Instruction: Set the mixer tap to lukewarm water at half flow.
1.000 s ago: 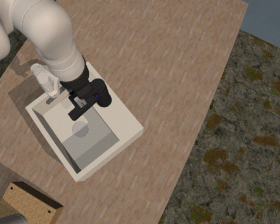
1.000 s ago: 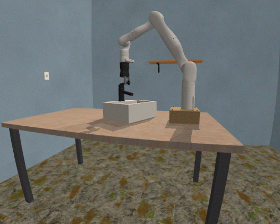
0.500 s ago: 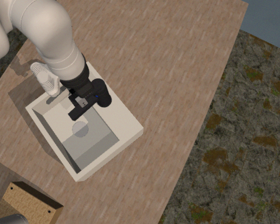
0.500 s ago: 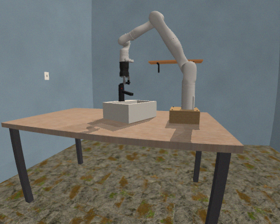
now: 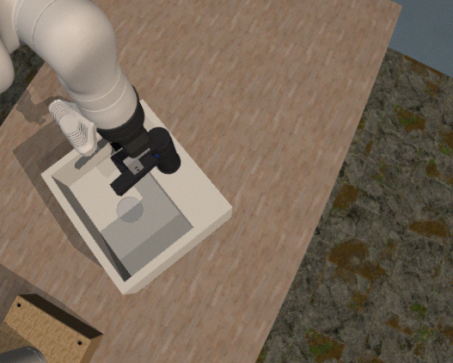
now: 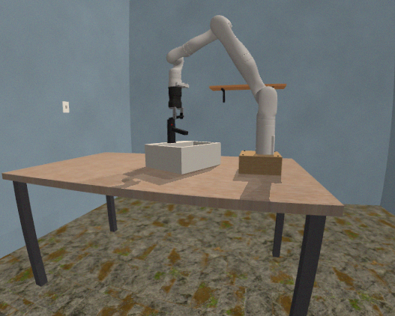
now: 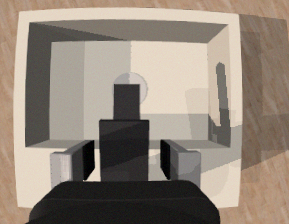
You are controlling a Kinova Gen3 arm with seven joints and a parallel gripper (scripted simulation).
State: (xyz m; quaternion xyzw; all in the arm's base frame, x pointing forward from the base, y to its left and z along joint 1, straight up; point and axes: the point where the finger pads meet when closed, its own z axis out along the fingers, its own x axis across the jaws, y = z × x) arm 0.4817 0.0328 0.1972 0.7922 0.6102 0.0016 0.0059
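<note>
Right now my hand is 20 mm short of the lever, 10 mm to the left of it and 10 mm above it. The rest, counted from my hand: white sink basin 50 mm behind, 10 mm to the left, 250 mm below; then black mixer tap 40 mm ahead, 10 mm to the right, 60 mm below.
</note>
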